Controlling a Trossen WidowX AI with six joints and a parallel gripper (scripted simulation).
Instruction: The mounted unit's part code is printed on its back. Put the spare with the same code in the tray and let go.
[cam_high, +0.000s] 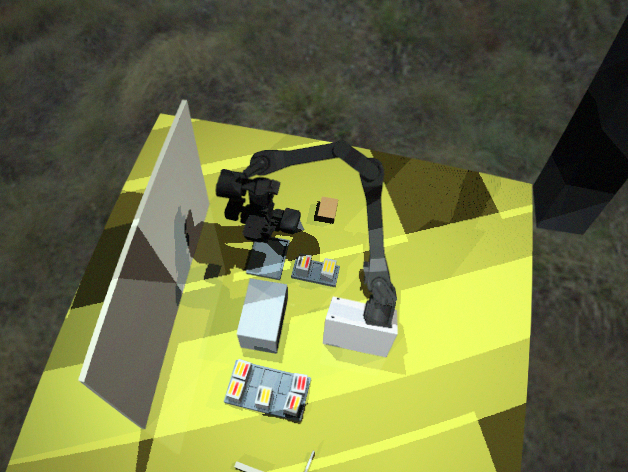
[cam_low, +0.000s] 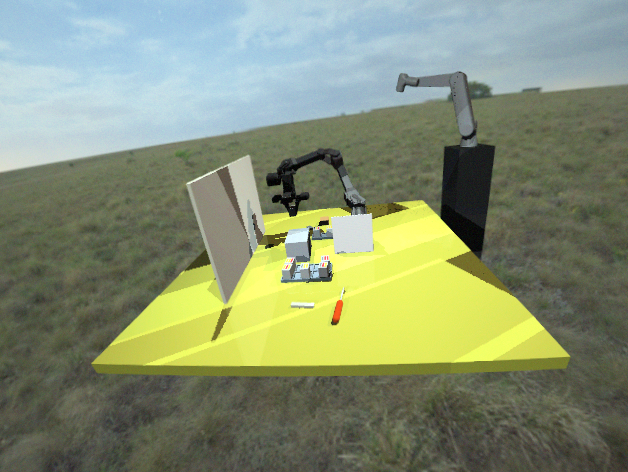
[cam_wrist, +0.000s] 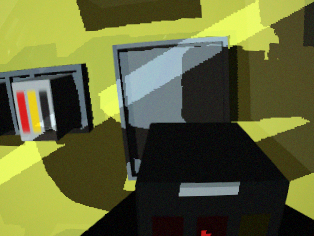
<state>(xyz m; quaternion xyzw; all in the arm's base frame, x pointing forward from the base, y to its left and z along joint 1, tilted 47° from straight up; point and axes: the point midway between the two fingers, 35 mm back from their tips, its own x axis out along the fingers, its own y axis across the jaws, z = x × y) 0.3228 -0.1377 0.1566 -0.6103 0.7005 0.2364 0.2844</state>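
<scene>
The flat grey-blue tray is 10 mm behind my gripper tip and 140 mm below it. From my gripper tip the other things lie so: dark spare: 20 mm above; then small rack: 150 mm behind, 30 mm to the left, 140 mm below; then mounted unit: 30 mm behind, 210 mm to the left, 90 mm below.
</scene>
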